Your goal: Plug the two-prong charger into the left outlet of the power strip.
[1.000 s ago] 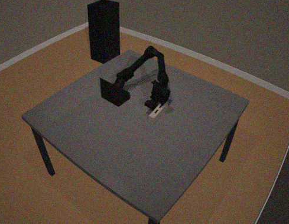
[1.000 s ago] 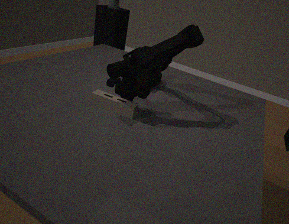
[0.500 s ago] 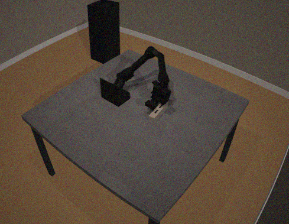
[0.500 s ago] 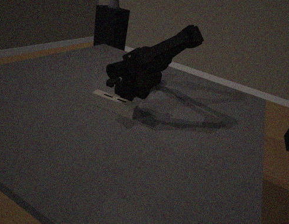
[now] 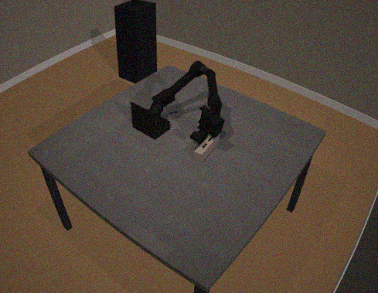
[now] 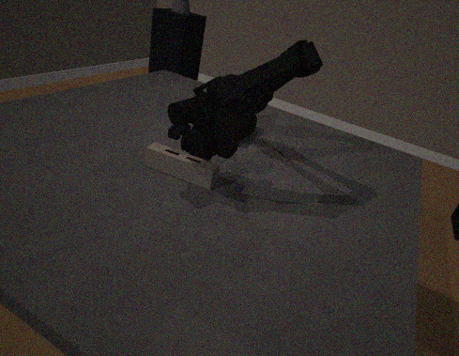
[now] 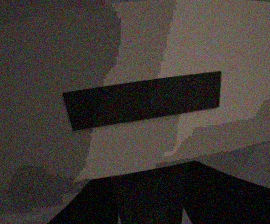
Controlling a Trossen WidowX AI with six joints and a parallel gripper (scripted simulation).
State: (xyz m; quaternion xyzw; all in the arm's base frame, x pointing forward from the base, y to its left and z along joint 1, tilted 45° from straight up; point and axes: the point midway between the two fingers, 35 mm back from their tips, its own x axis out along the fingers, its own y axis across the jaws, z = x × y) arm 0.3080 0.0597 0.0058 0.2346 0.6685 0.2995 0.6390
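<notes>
The dark charger is 2 cm ahead of my gripper tip and 1 cm above it.
</notes>
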